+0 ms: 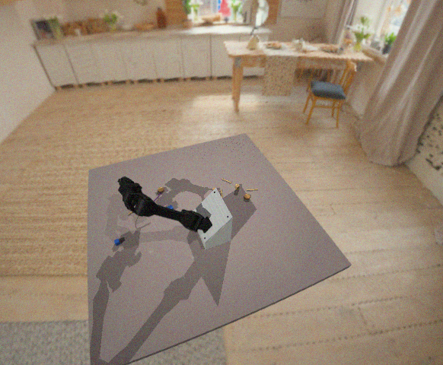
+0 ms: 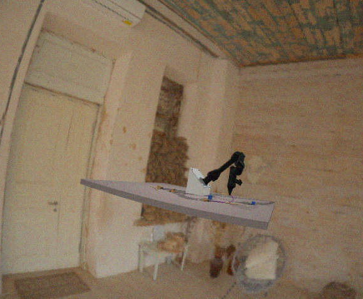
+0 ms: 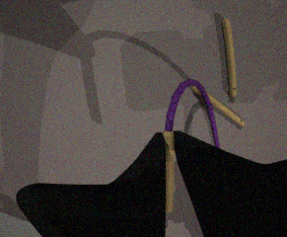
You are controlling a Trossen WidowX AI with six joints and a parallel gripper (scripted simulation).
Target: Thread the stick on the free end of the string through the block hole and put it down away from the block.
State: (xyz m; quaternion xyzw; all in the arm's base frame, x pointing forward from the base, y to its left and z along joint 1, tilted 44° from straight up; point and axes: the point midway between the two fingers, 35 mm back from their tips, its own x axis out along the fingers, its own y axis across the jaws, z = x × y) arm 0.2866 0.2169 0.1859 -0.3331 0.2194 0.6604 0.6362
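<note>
Now: gripper tip 150 mm to the left of the blue cube, 40 mm above it and 20 mm past it. Also, from my gripper tip: round wooden button (160 mm ahead, 140 mm to the right, 50 mm below); thin wooden stick (20 mm to the right).
</note>
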